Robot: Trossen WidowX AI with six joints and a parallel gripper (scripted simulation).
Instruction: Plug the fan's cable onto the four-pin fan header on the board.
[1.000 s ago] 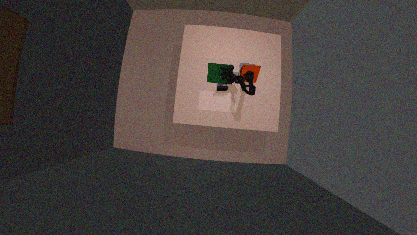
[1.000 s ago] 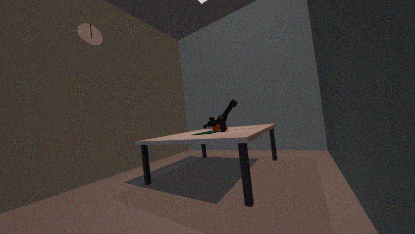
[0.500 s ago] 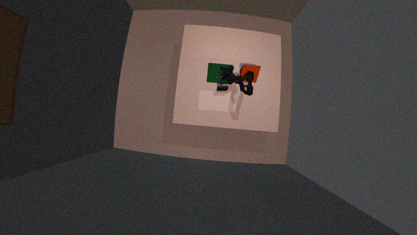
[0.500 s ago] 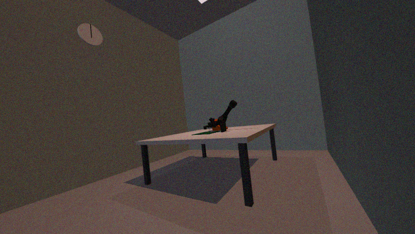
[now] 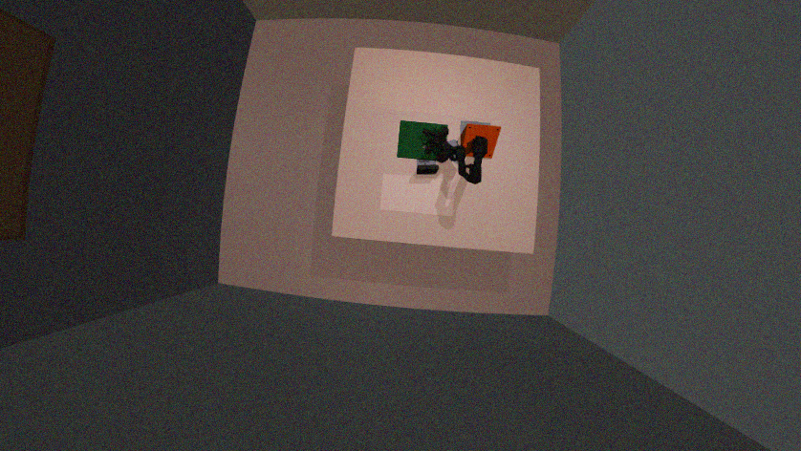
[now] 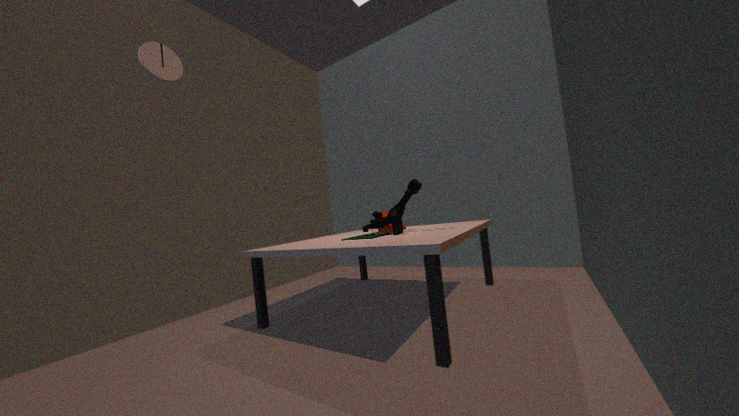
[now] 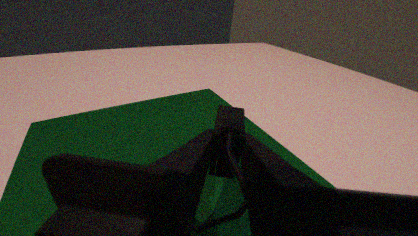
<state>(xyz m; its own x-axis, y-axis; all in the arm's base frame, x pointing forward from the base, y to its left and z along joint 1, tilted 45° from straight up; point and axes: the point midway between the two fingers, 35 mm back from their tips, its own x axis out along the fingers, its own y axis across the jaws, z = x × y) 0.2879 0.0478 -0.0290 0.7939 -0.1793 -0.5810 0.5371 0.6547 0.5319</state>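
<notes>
My gripper tip is now 10 mm short of the green board, 30 mm to the right of it and 70 mm above it. From my gripper tip the other things lie so: fan (40 mm behind, 220 mm to the left); then four-pin header (10 mm behind, 80 mm to the left, 60 mm below); then dark fan plug (10 mm below).
</notes>
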